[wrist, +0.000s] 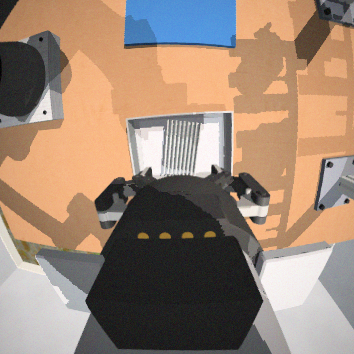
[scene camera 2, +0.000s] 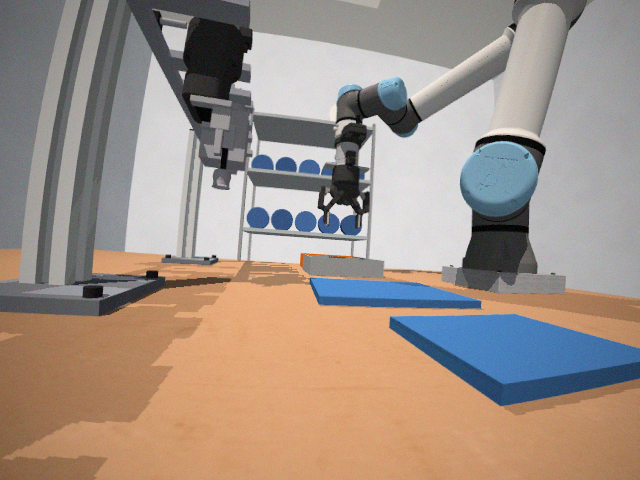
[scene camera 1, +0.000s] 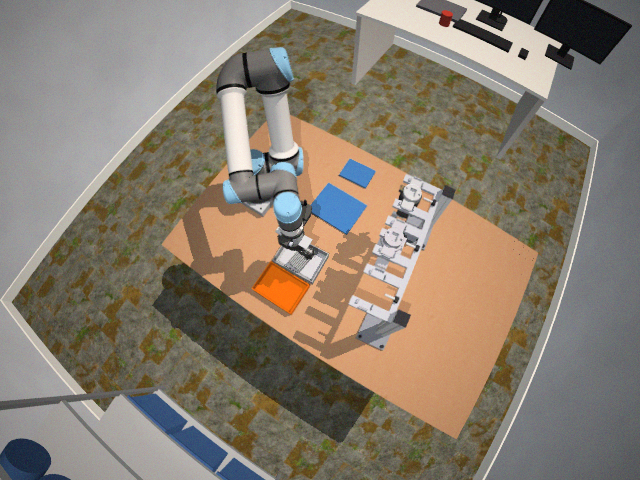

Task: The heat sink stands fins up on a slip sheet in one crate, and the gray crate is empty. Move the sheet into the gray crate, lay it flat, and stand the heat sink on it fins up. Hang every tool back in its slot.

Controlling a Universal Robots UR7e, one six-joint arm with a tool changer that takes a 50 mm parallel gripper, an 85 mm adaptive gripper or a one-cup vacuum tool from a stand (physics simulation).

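Seen in the pictures: hand, tool point: (scene camera 2: pixel 346 162); arm's base, link origin: (wrist: pixel 18 79) (scene camera 2: pixel 497 270).
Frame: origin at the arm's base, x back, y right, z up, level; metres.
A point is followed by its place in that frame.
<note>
The gray crate (scene camera 1: pixel 320 268) {x -0.413, y 0.197, z -0.003 m} (scene camera 2: pixel 343 267) {x -0.334, y 0.126, z -0.018 m} (wrist: pixel 228 145) {x -0.410, y 0.191, z -0.014 m} stands on the table. A white slip sheet (scene camera 1: pixel 311 268) {x -0.376, y 0.207, z -0.035 m} (wrist: pixel 209 145) {x -0.377, y 0.192, z -0.034 m} lies on its floor, partly covered by the heat sink. The silvery heat sink (scene camera 1: pixel 295 262) {x -0.309, y 0.219, z -0.014 m} (wrist: pixel 182 147) {x -0.323, y 0.191, z -0.028 m} stands on the sheet with its fins up; its near end is hidden behind the gripper in the wrist view. My gripper (scene camera 1: pixel 298 248) (scene camera 2: pixel 342 223) (wrist: pixel 181 172), the black adaptive one, is open and empty. It hangs above the crate and heat sink, fingers pointing down, clear of both. The orange crate (scene camera 1: pixel 281 286) {x -0.304, y 0.331, z -0.036 m} (scene camera 2: pixel 301 260) {x -0.400, y 0.361, z -0.019 m} is empty.
The tool stand (scene camera 1: pixel 373 335) {x -0.721, y 0.338, z -0.028 m} (scene camera 2: pixel 62 155) {x -0.717, y -0.174, z 0.094 m} holds two tools, one with a black body (scene camera 2: pixel 214 56) {x -0.602, y -0.132, z 0.248 m} and one with a suction cup (scene camera 2: pixel 221 178). A large blue plate (scene camera 1: pixel 338 207) {x -0.349, y -0.090, z -0.029 m} (scene camera 2: pixel 387 293) {x -0.360, y -0.137, z -0.029 m} (wrist: pixel 180 22) {x -0.341, y -0.045, z -0.029 m} and a smaller blue plate (scene camera 1: pixel 357 173) {x -0.348, y -0.290, z -0.029 m} (scene camera 2: pixel 516 346) {x -0.367, y -0.313, z -0.029 m} lie on the table.
</note>
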